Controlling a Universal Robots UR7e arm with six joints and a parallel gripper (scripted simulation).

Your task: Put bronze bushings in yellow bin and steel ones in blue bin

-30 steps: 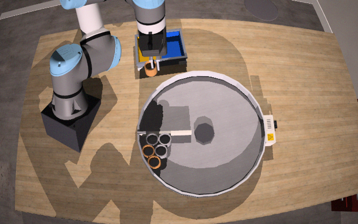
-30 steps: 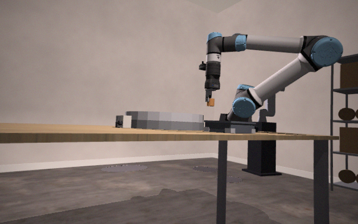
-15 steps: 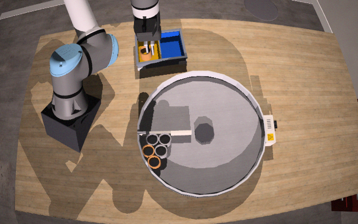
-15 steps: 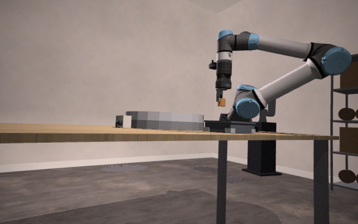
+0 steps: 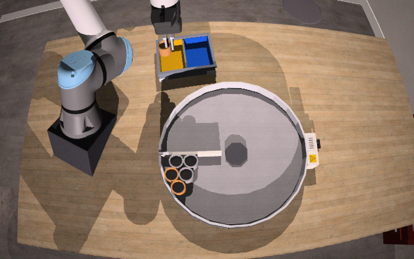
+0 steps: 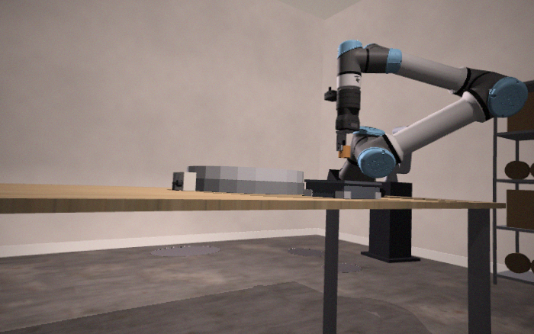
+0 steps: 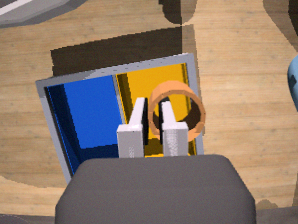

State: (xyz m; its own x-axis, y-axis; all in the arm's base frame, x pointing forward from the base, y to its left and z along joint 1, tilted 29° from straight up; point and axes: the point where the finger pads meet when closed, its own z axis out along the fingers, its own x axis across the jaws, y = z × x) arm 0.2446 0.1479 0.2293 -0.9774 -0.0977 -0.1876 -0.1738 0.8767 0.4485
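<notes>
Right now my hand is 14 cm above the bin, 5 cm to the right of it and 3 cm short of it. Also, from my hand: turntable 26 cm to the right, 23 cm ahead, 11 cm below.
</notes>
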